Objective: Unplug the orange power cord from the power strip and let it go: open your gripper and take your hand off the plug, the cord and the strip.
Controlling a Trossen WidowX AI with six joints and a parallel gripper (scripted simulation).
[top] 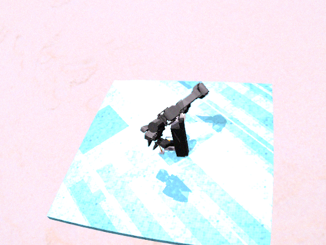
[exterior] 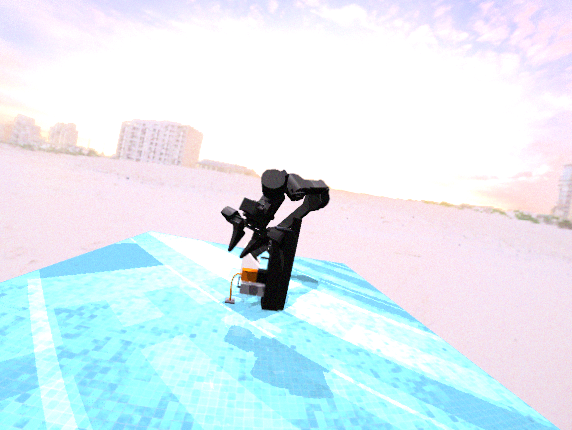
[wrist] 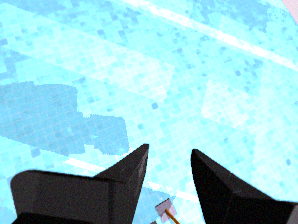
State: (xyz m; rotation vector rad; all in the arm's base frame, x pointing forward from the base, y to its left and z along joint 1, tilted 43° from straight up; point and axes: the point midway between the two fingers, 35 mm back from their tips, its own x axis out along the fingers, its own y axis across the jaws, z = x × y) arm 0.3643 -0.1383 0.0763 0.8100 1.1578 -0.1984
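Right now the orange plug is 12 cm behind my gripper tip, 8 cm below it and 7 cm to the left of it.
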